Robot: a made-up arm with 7 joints.
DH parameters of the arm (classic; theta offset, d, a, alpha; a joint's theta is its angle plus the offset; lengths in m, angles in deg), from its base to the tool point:
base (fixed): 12.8 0 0.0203 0
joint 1: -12.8 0.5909 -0.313 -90
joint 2: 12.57 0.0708 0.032 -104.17
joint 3: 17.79 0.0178 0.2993 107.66
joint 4: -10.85 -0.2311 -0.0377 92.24
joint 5: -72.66 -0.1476 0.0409 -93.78
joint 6: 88.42 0.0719 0.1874 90
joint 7: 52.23 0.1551 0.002 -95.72
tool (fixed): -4.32 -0.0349 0 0
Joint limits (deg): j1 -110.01..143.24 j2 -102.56..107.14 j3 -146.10..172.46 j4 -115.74..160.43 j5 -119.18..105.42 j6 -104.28..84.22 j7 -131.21..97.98
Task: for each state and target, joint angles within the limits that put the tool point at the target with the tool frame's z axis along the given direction. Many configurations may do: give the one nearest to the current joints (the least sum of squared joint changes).
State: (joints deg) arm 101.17 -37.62 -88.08 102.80 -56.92 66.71 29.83
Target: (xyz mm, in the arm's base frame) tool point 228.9 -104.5 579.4 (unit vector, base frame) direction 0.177 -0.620 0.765
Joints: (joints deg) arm 104.04 -82.62 -41.29 95.53 -85.62 70.60 51.89
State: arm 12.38 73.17 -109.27 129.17 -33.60 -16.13 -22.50
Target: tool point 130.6 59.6 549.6 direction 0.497 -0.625 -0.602
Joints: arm 39.47 20.06 -82.06 127.40 -74.76 19.30 -59.36
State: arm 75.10 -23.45 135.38 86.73 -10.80 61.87 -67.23
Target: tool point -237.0 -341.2 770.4 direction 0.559 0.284 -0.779
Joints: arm 87.54 5.15 135.68 126.90 29.98 84.22 -22.28
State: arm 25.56 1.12 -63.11 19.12 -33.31 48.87 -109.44
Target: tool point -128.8 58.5 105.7 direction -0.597 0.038 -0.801
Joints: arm 30.96 -10.67 -106.84 22.84 -47.31 32.79 -110.03
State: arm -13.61 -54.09 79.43 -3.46 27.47 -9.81 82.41
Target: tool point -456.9 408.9 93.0 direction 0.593 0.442 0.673
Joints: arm -68.41 -35.33 93.70 20.07 8.45 -23.41 71.40
